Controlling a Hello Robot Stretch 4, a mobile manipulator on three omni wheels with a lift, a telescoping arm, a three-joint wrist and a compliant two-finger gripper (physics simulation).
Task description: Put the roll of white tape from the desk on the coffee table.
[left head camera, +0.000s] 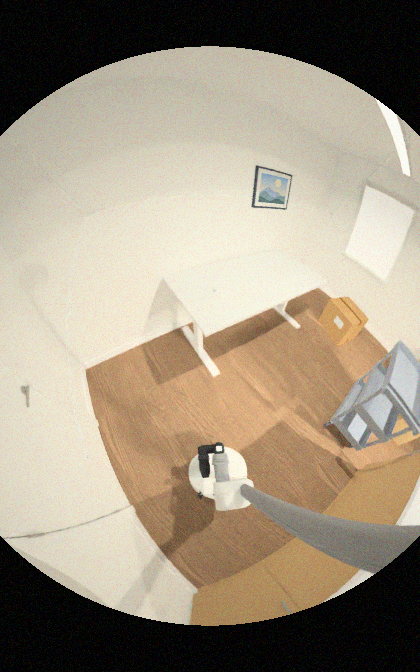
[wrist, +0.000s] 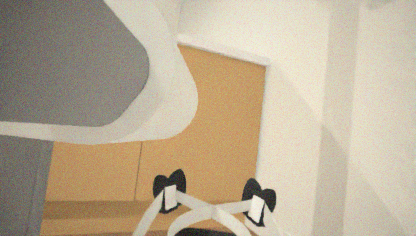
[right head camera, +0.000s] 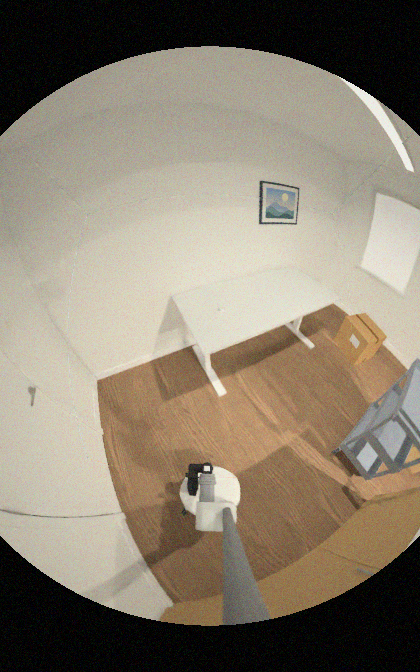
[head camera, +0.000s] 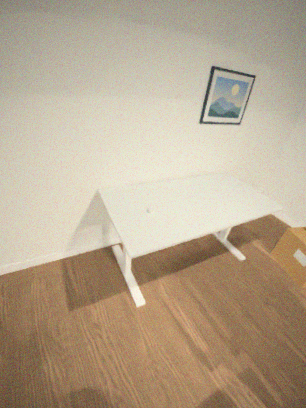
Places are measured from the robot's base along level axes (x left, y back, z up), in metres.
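Pixels of known places: gripper, fingertip midpoint: (wrist: 214,188).
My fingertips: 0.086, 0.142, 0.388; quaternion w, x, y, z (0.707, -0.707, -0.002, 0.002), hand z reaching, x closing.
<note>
Behind a point stands the place of what it marks, as x, y, z.
A white desk (head camera: 190,215) {-0.414, -1.215, 0.693} (left head camera: 245,295) (right head camera: 255,310) stands against the far wall. A tiny pale thing on its top, likely the roll of white tape (head camera: 148,211) {-0.090, -1.209, 0.706} (left head camera: 214,290) (right head camera: 219,309), lies towards the left end; it is too small to make out clearly. My gripper (wrist: 214,188) {0.086, 0.142, 0.388} is open in the wrist view, its two black fingertips apart with no object between them. It is far from the desk, close to my base. The coffee table does not show clearly in these views.
A cardboard box (head camera: 292,250) {-1.659, -1.351, 0.223} (left head camera: 342,320) (right head camera: 357,340) stands on the floor right of the desk. A grey cart (left head camera: 372,392) (right head camera: 385,409) stands at the right. Wooden cabinets (left head camera: 240,600) (right head camera: 310,575) (wrist: 225,115) {0.103, 1.062, 0.544} are near my base. A picture (head camera: 227,97) {-0.750, -2.007, 1.474} hangs above the desk.
</note>
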